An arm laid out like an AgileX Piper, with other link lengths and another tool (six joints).
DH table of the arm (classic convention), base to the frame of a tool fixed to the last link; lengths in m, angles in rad. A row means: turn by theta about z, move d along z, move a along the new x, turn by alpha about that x. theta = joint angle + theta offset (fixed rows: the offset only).
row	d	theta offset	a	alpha
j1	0.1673	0	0	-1.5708
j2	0	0.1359	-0.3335	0
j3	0	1.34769	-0.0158	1.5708
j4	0.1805	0	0	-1.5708
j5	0	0	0	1.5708
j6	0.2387	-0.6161	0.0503	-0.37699
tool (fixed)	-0.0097	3.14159	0	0
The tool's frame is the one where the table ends.
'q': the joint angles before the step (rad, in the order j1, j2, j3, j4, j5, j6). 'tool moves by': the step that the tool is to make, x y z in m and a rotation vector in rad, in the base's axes. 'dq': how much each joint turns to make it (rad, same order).
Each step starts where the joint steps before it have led.
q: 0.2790 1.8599 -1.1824 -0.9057 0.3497 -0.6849
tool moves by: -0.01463 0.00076 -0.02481 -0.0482 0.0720 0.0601
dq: -0.0054 0.0000 0.0889 -0.0097 -0.0331 -0.0536
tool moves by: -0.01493 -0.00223 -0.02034 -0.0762 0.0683 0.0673
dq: -0.0029 0.0000 0.0791 -0.0390 -0.0090 -0.0511
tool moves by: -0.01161 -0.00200 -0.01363 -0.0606 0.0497 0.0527
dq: 0.0000 0.0000 0.0561 -0.0387 0.0002 -0.0320
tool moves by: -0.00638 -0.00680 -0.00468 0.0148 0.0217 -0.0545
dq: 0.0000 0.0000 0.0027 0.0501 0.0269 0.0036
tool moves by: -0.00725 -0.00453 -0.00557 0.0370 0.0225 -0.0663
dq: 0.0000 0.0000 0.0000 0.0770 0.0191 -0.0001
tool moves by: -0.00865 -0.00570 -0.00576 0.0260 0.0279 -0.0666
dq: 0.0000 0.0000 0.0000 0.0708 0.0296 0.0001
